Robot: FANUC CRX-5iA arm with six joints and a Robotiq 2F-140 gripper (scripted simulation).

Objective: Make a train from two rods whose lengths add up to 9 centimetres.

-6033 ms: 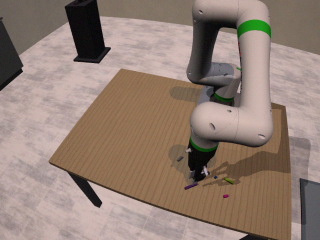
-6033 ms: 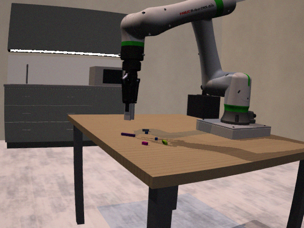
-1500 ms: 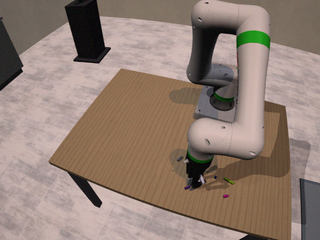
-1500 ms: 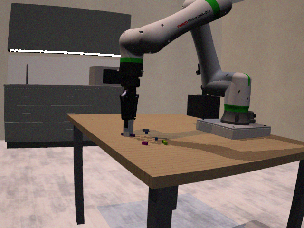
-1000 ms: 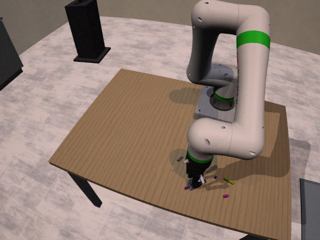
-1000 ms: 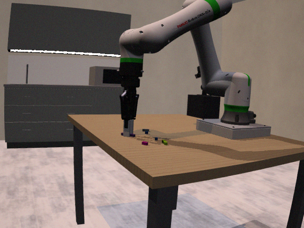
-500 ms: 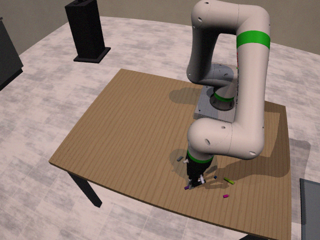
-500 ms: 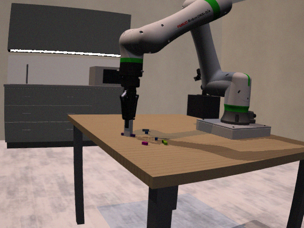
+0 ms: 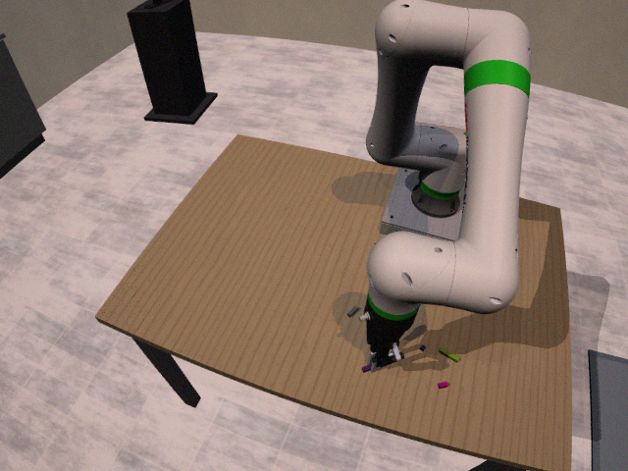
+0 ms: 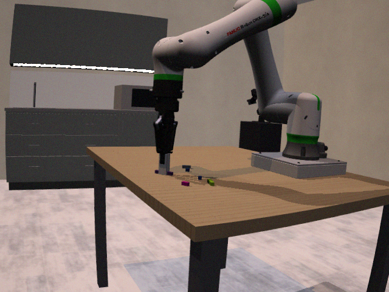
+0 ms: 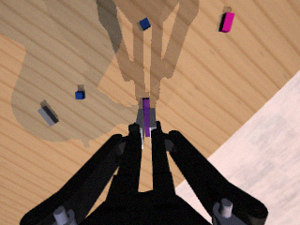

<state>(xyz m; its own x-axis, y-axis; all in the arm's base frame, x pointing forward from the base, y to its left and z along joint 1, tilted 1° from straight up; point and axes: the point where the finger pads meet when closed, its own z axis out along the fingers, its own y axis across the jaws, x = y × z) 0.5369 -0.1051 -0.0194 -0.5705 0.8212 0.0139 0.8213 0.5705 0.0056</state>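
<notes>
My gripper is now 13 cm past the grey rod, 8 cm to the left of it and 3 cm above it. Round my hand: purple rod: 3 cm below; then magenta rod: 16 cm to the left, 3 cm below, 2 cm ahead; then lime rod: 17 cm to the left, 6 cm behind, 3 cm below.
</notes>
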